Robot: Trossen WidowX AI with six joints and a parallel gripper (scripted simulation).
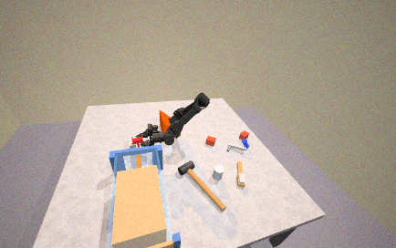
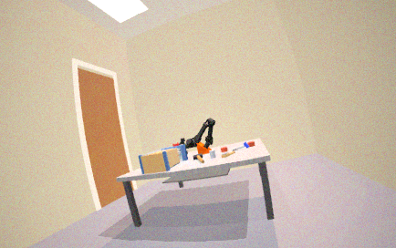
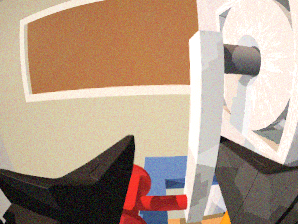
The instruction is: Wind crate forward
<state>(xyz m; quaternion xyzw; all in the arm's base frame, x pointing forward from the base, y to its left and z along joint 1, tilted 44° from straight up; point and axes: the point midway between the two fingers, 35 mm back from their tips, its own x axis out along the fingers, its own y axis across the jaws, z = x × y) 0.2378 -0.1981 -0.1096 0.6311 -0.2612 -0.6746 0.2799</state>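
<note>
My gripper tip is now 10 mm to the right of the red-handled winch handle, 10 mm short of it and 10 mm above it. From my gripper tip the other things lie so: red grip (50 mm ahead, 20 mm above, 10 mm to the left); then frame (110 mm ahead, 30 mm below, 10 mm to the left); then grey hand winch (100 mm below, 70 mm behind).
</note>
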